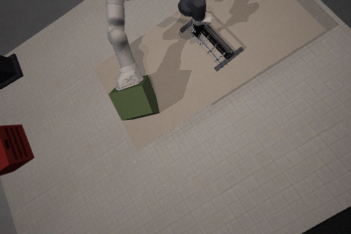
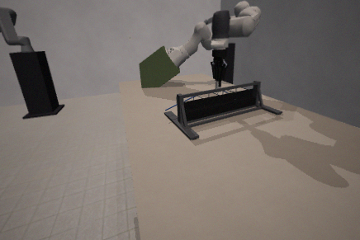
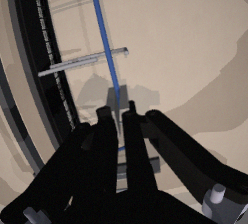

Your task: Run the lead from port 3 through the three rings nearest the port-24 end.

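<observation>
Right now my hand is 110 mm short of the rack, 50 mm above it and 30 mm to the left of it.
</observation>
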